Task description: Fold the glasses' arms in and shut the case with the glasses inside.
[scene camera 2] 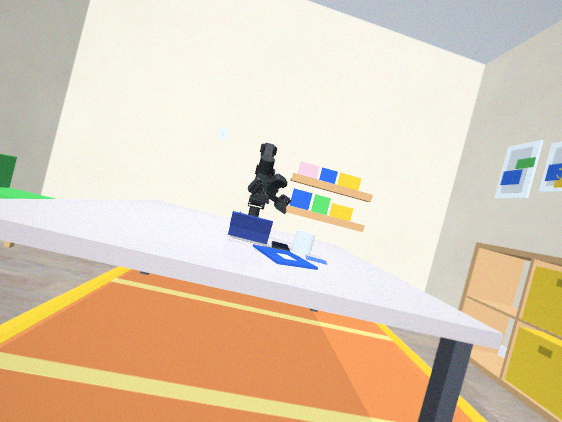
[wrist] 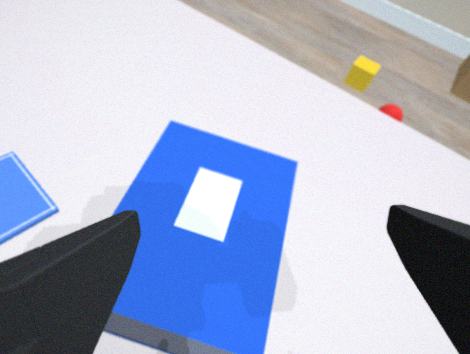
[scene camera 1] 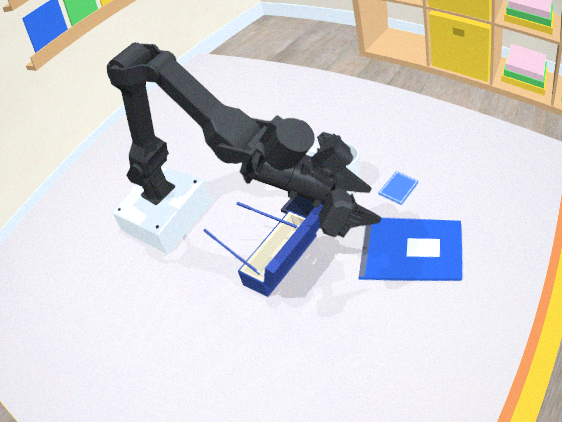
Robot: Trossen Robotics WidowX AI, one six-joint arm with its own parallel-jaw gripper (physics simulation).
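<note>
On the table rest a blue book with white label and a blue card. A blue glasses case and my gripper are also visible. Scene camera 2 shows my gripper too, and the wrist view likewise shows my gripper.
</note>
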